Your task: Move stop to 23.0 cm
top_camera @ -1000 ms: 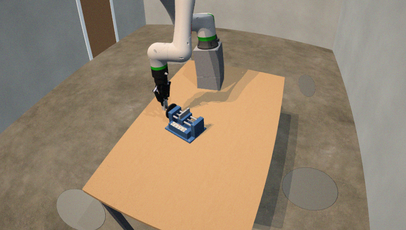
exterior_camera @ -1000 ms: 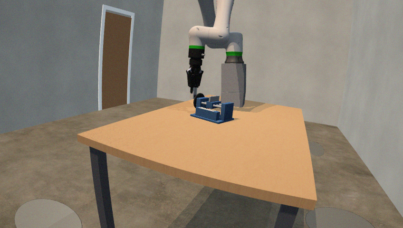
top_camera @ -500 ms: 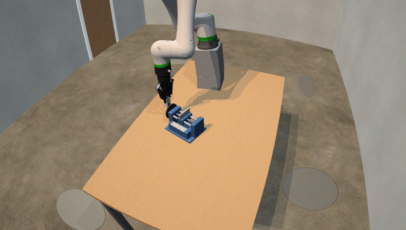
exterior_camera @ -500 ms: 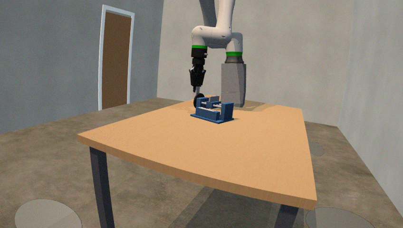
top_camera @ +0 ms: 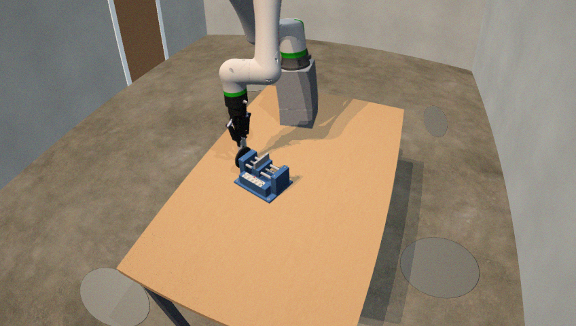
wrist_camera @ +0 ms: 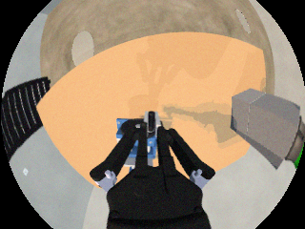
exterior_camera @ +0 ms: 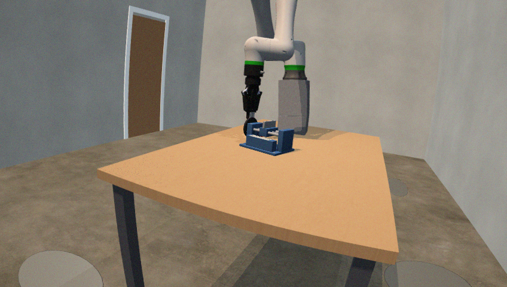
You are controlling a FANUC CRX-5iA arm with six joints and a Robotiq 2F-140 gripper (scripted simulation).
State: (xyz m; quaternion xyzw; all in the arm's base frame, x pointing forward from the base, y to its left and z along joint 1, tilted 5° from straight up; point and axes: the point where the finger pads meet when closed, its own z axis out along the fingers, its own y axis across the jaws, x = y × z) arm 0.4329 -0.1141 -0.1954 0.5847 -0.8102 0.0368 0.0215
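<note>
Now: the black handwheel 2 cm to the left of my hand, 2 cm below it and 1 cm ahead of it. Also, from my hand: grey stop plate 12 cm to the left, 8 cm ahead, 2 cm below.
</note>
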